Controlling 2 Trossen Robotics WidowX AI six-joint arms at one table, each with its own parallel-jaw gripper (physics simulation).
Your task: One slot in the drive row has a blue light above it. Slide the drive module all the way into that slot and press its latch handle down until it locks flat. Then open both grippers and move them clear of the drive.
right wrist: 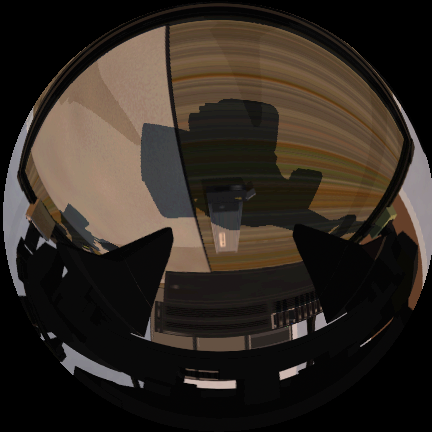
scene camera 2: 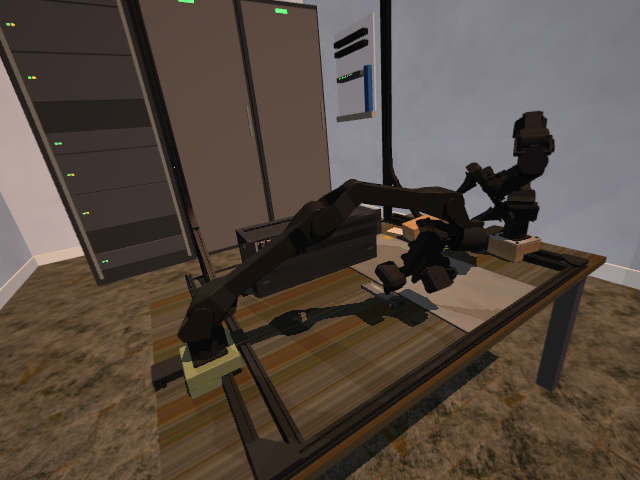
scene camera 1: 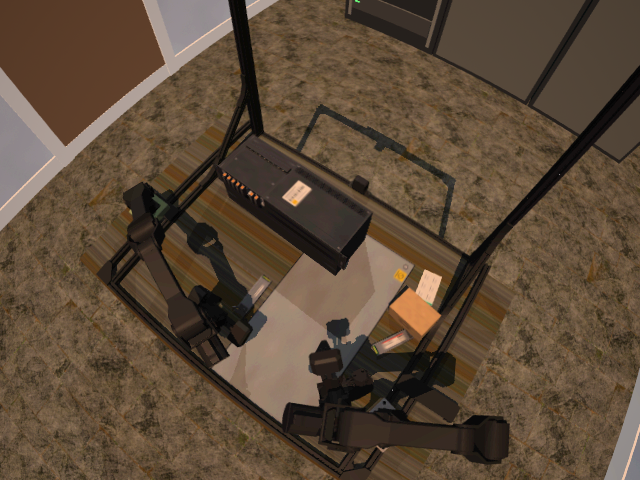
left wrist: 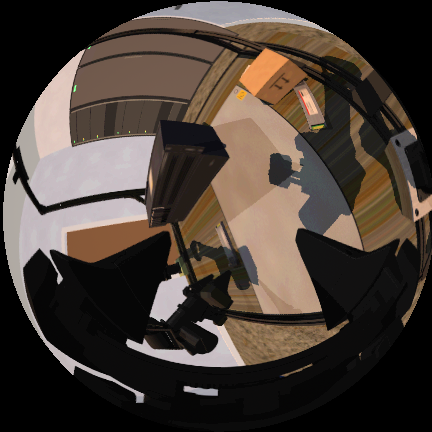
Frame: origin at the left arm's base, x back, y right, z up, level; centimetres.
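Where they show: left gripper, fingertip midpoint: (left wrist: 235, 236); right gripper, fingertip midpoint: (right wrist: 235, 232) (scene camera 2: 399, 287) (scene camera 1: 233, 309) (left wrist: 220, 272); left arm's base, link origin: (scene camera 2: 514, 236); right arm's base, link origin: (right wrist: 385, 226) (scene camera 2: 208, 351) (scene camera 1: 147, 207) (left wrist: 178, 267).
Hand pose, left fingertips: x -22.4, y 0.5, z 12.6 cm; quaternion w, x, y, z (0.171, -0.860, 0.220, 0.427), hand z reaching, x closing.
Each offset is from my left fingertips to the centre of the thing. Level surfaces: height alone.
The drive module @[dx -28.3, dy -2.7, dz -18.3 cm] (scene camera 1: 259, 288) (scene camera 2: 379, 290) (left wrist: 228, 245) (right wrist: 227, 222) lies on the wood beside the mat's left edge, partly in shadow. In the right wrist view its dark end has a small piece sticking out sideways. The dark chassis @[dx -39.8, dy +22.9, dz -10.0 cm] (scene camera 1: 323, 209) (scene camera 2: 320, 258) (left wrist: 182, 172) (right wrist: 215, 287) stands at the back, with the drive row @[dx -51.2, dy +20.2, dz -5.3 cm] (scene camera 1: 240, 187) at its left part; no blue light can be made out. My right gripper (scene camera 2: 413, 281) (right wrist: 235, 232) is open and empty, above the drive module's front end. My left gripper (left wrist: 235, 236) is open and empty, raised at the right, away from the drive module.
A grey mat @[dz -18.5 cm] (scene camera 1: 289, 356) (scene camera 2: 485, 294) (left wrist: 250, 185) covers the middle of the table. An orange box @[dx +7.4, dy +26.8, dz -14.7 cm] (scene camera 1: 415, 312) (left wrist: 272, 75), a second module with a red stripe @[dx +8.3, dy +18.9, dz -18.3 cm] (scene camera 1: 391, 342) (left wrist: 310, 106) and a white card @[dx +4.8, dy +37.6, dz -18.7 cm] (scene camera 1: 429, 285) lie at the right. Dark frame posts (scene camera 1: 247, 77) rise from the table.
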